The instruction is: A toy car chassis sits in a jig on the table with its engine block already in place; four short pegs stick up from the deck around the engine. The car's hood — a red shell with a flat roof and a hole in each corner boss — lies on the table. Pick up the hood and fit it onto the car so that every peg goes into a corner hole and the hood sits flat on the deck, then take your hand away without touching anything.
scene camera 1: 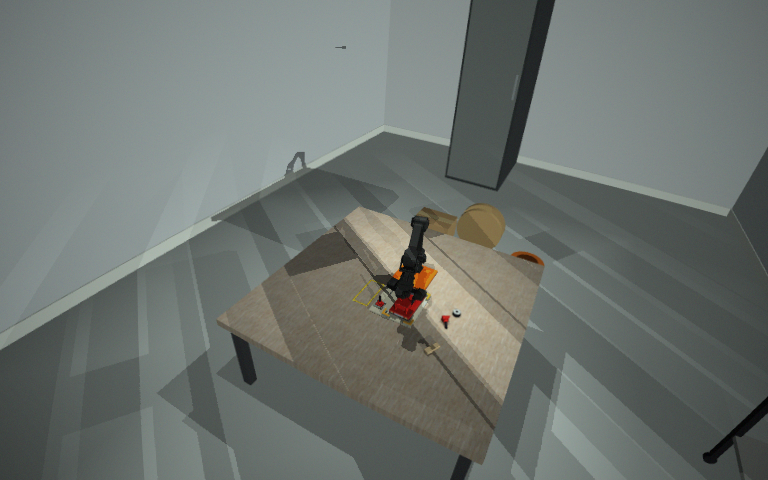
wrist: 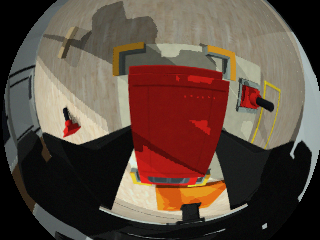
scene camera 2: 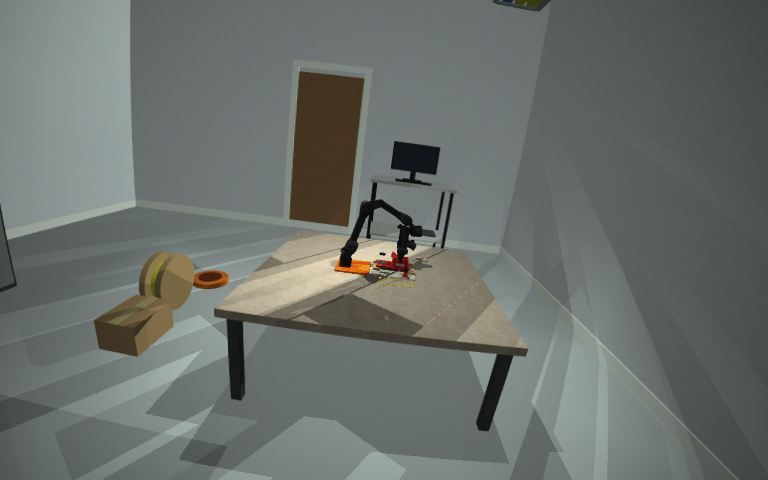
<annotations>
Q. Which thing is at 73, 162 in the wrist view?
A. My gripper.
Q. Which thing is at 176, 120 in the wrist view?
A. A red hood.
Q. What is my gripper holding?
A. A red hood.
</annotations>
